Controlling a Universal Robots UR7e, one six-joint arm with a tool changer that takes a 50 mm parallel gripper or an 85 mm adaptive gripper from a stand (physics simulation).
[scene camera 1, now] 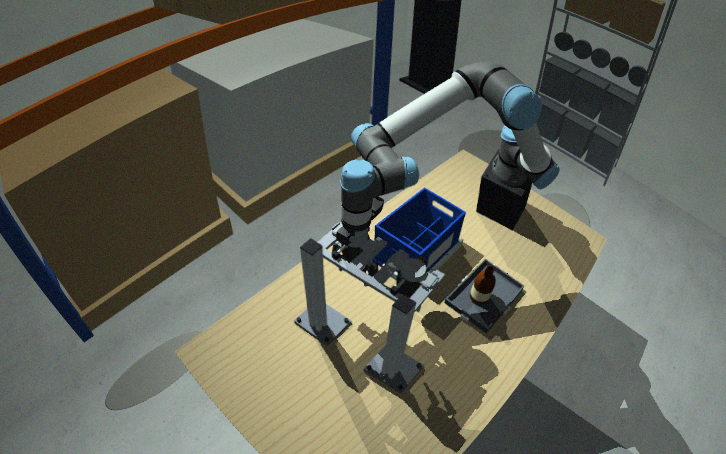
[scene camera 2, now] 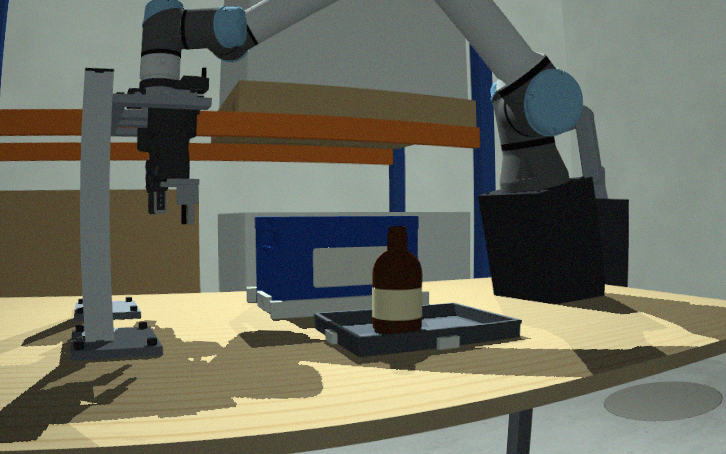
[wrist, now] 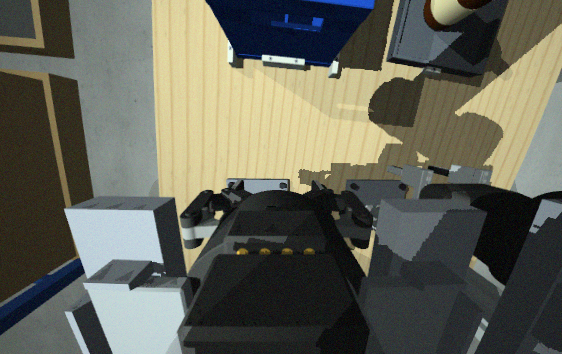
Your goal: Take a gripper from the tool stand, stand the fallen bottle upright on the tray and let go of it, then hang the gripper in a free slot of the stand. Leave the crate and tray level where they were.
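Frame: origin at the arm's base, x right, y down, z ahead, level; centimetres.
Where they show: arm's base, origin of its link: (scene camera 1: pixel 510 171) (scene camera 2: pixel 535 185).
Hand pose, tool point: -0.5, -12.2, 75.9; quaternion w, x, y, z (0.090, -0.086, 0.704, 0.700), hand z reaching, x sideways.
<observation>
Each offset is from my tool point to the top centre of the thing, as dx, dy, dz.
The brown bottle @[-22.5, +20.0, -37.4] (scene camera 1: pixel 483 287) (scene camera 2: pixel 397 283) (wrist: pixel 450 11) stands upright on the grey tray @[-23.7, +33.5, -39.7] (scene camera 1: pixel 504 292) (scene camera 2: pixel 481 333) (wrist: pixel 414 46), with no gripper near it. My adaptive gripper (scene camera 1: pixel 356 259) (scene camera 2: pixel 156 202) (wrist: pixel 276 195) is on the arm at the tool stand (scene camera 1: pixel 314 289) (scene camera 2: pixel 97 214) (wrist: pixel 265 185), in the slot position at its far end. Its fingers are spread open and empty in the wrist view. The stand's rail and the other gripper partly hide it in the scene views. The tool changer seam is too dark to tell whether it is locked.
The other gripper (scene camera 1: pixel 409 265) (scene camera 2: pixel 184 206) hangs in the neighbouring slot, close beside mine. The blue crate @[+6.7, +18.5, -33.8] (scene camera 1: pixel 455 231) (scene camera 2: pixel 283 259) (wrist: pixel 295 37) sits level behind the tray, between white locating blocks. Large boxes on pallets and an orange-beamed rack (scene camera 2: pixel 321 124) stand beyond the table.
</observation>
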